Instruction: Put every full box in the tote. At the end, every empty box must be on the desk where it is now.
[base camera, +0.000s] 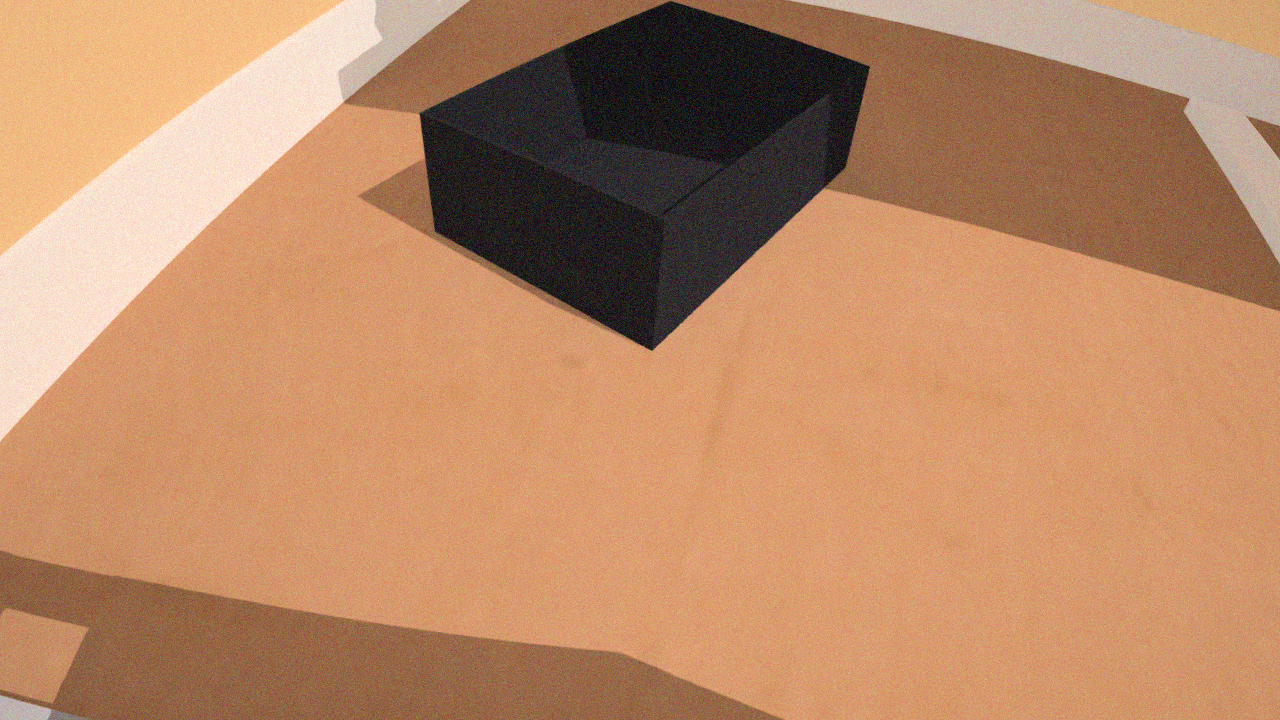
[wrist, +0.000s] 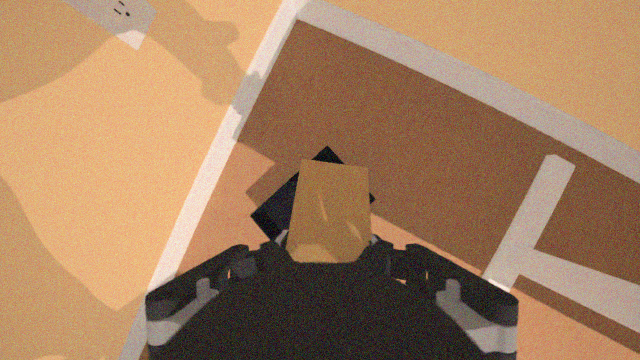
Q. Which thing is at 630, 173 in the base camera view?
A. A dark tote.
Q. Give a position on a dark tote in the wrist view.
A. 274, 215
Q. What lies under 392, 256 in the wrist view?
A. My gripper.
